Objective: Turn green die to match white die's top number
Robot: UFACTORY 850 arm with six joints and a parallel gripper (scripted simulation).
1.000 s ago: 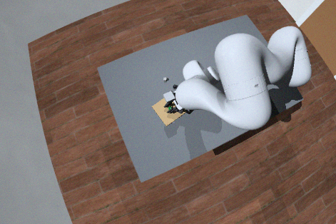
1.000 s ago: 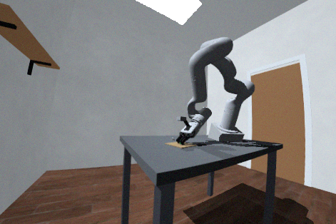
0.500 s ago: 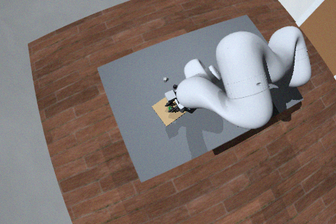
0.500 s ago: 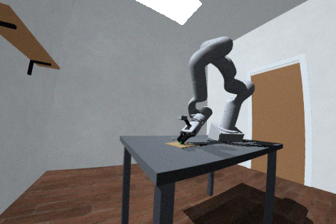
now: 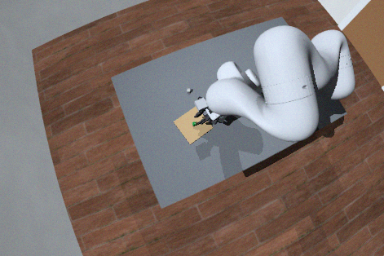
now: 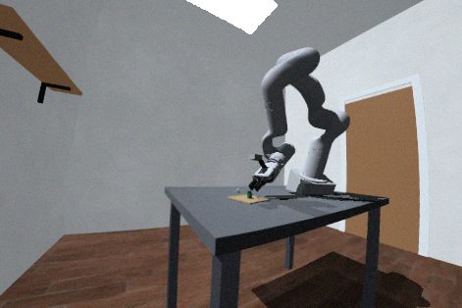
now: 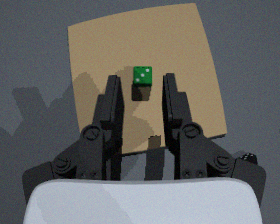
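My hand is 5 cm above the green die and 3 cm short of it. From my hand the other things lie so: black die (11 cm to the right, 5 cm below, 5 cm behind); white die (17 cm to the right, 5 cm below, 1 cm behind); mat (6 cm below, 4 cm ahead).
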